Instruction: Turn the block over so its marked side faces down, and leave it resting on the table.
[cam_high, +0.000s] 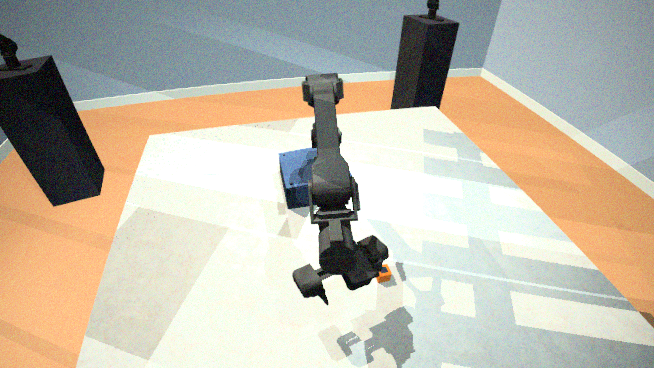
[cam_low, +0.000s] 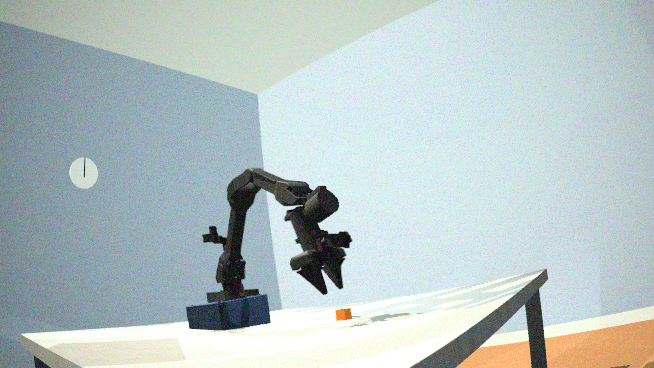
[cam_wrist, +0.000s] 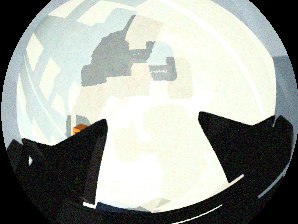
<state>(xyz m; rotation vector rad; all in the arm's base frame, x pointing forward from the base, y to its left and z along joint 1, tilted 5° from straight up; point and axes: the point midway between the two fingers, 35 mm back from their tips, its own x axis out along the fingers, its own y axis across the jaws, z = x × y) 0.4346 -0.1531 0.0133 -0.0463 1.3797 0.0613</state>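
The orange block is 130 mm to the left of my gripper tip, 60 mm below it and 50 mm behind it.
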